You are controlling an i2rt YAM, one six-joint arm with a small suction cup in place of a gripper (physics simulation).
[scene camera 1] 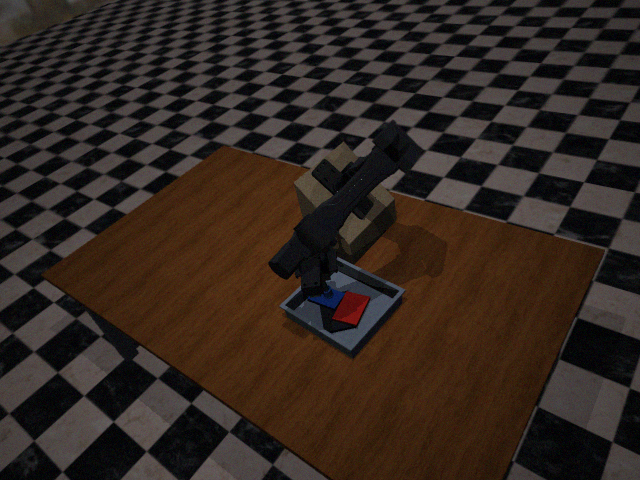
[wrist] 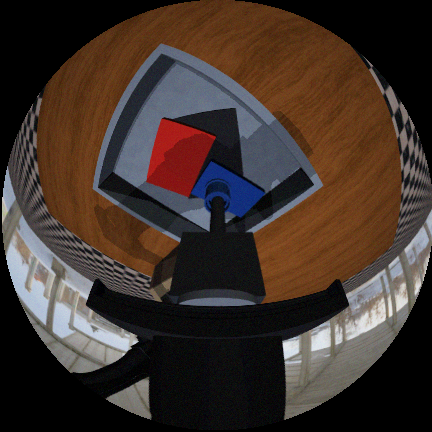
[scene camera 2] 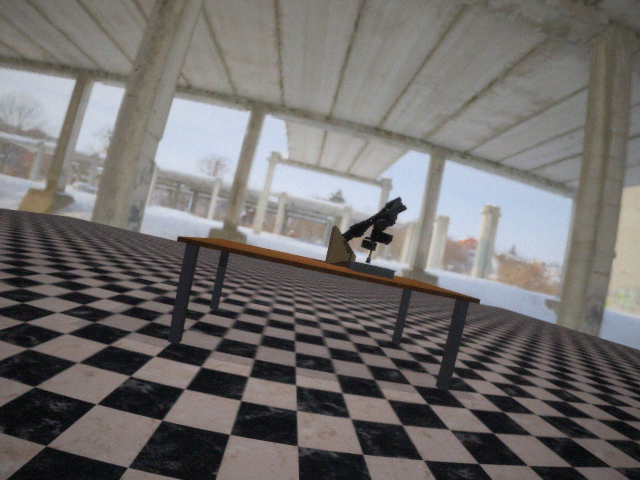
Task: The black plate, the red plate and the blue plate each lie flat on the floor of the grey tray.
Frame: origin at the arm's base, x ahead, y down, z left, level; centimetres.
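Seen in the pictures: end effector, tool point: (scene camera 1: 328, 294) (wrist: 217, 190) (scene camera 2: 367, 262); arm's base, origin of the base link: (scene camera 2: 343, 239).
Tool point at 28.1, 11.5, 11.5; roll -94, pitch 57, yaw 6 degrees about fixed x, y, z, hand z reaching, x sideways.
Note:
Pixels of each thing's top centre, then the offset from my tool point to it, as dx, dy, dz. Level surfaces: height alone.
- grey tray, middle of its top: (wrist: 188, 179) (scene camera 1: 341, 297) (scene camera 2: 371, 265) -1.2, +1.0, +3.2
- black plate, middle of its top: (wrist: 207, 158) (scene camera 1: 336, 310) +0.6, +4.7, +2.2
- red plate, middle of its top: (wrist: 175, 160) (scene camera 1: 351, 307) -1.4, +3.8, +5.7
- blue plate, middle of its top: (wrist: 227, 192) (scene camera 1: 326, 295) -1.8, +3.8, -2.6
- wooden table, its level: dy +6.0
The grey tray (scene camera 1: 361, 341) (scene camera 2: 372, 270) (wrist: 189, 95) stands on the wooden table in front of the arm's base. Inside it, the black plate (scene camera 1: 330, 324) (wrist: 225, 128) lies underneath. The red plate (scene camera 1: 351, 308) (wrist: 179, 155) and the blue plate (scene camera 1: 329, 298) (wrist: 243, 195) each rest partly on it and touch at a corner. My suction cup (wrist: 217, 193) (scene camera 2: 369, 258) hangs a little above the near end of the blue plate and carries nothing. In scene camera 1 the arm hides the cup.
The tan base block (scene camera 1: 364, 219) (scene camera 2: 338, 250) stands right behind the tray. The wooden table (scene camera 1: 180, 248) (scene camera 2: 258, 252) stretches wide to the left, right and front. A checkered floor lies beyond its edges.

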